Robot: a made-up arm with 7 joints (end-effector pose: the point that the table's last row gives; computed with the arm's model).
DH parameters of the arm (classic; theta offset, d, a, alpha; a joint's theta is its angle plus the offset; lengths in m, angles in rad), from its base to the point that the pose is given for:
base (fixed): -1.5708 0.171 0 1.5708
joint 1: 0 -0.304 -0.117 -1.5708
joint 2: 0 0.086 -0.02 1.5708
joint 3: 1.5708 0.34 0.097 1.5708
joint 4: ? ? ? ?
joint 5: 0 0.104 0.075 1.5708
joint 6: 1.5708 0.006 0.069 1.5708
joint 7: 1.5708 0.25 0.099 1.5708
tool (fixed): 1.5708 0.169 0 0
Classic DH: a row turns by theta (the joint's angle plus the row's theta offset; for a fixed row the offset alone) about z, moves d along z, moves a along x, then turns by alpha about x.
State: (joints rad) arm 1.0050 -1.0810 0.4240 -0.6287 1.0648 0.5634 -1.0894
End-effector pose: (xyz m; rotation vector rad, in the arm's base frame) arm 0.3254 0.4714 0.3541 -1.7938 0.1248 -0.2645
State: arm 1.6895 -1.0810 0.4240 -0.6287 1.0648 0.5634 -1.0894
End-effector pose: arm 0.3254 0.4810 0.0148 -2.4723 0.0328 -0.3324
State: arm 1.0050 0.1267 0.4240 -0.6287 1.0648 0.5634 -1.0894
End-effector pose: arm 0.3293 0.4886 0.3269 -1.7115 0.2457 1.1191
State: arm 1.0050 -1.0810 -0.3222 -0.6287 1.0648 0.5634 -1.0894
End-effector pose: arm 0.0821 0.3041 0.4016 -1.3445 -0.5411 -0.1421
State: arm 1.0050 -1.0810 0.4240 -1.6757 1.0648 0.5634 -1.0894
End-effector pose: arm 0.1855 0.0501 0.2458 -0.8629 0.6051 -0.6450
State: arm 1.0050 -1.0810 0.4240 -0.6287 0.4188 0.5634 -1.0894
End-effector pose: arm 0.3178 0.3724 0.4207 -2.0563 0.3010 -0.9038
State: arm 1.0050 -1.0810 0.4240 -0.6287 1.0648 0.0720 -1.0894
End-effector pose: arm 0.3949 0.3585 0.2527 -1.6831 0.6673 -0.1532
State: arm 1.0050 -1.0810 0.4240 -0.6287 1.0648 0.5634 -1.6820
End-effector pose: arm 0.3382 0.4698 0.2405 -2.3813 0.2199 -0.2422
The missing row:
joint 4: -1.5708 0.366 0.144 -1.5708
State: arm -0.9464 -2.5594 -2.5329 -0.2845 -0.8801 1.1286 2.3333
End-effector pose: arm 0.5004 0.2952 -0.2865 0.7984 2.2332 0.2077
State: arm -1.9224 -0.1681 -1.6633 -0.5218 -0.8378 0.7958 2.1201
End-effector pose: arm 0.3090 0.5384 0.4349 -1.0009 -0.1581 0.8245
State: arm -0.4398 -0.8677 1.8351 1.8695 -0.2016 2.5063 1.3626
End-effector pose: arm 0.0588 0.3398 0.9881 -0.0698 0.9038 -2.6228
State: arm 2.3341 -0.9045 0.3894 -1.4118 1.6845 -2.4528 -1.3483
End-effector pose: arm -0.2714 -0.0479 -0.2833 0.1110 3.0138 0.4429
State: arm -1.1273 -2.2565 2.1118 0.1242 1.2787 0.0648 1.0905
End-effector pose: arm 0.5434 -0.0849 0.0326 1.4672 2.5046 -0.5095
